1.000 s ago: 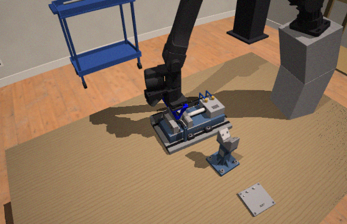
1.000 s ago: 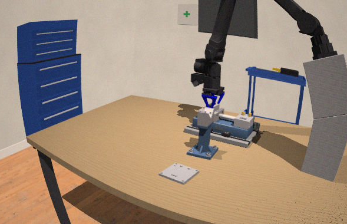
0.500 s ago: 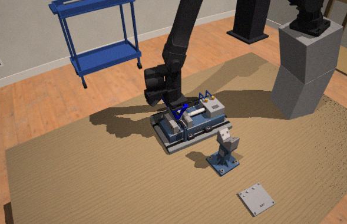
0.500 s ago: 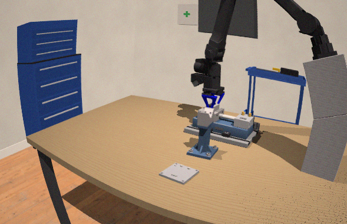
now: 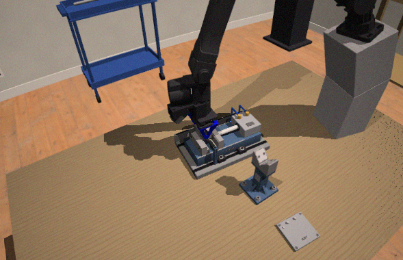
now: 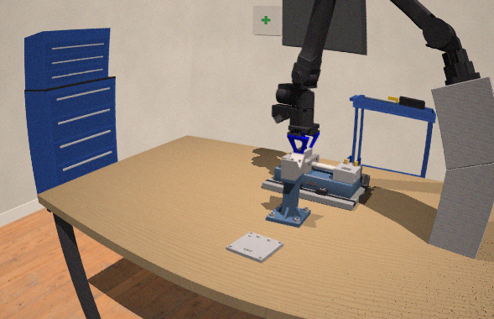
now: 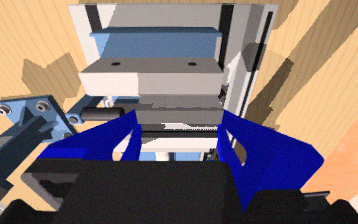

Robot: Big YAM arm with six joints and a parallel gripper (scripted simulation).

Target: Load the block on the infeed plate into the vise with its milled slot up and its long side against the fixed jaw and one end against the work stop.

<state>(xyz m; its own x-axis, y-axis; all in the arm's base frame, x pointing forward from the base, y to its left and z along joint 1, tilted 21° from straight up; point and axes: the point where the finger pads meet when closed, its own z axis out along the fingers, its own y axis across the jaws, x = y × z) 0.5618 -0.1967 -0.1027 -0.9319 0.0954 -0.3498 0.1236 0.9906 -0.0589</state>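
The part is 10 mm above my hand. From my hand the other things lie so: moving jaw 30 mm behind, 20 mm to the left, 20 mm below; then work stop rod 70 mm to the left, 10 mm below, 10 mm ahead; then fixed jaw 30 mm ahead, 20 mm to the left, 20 mm below.
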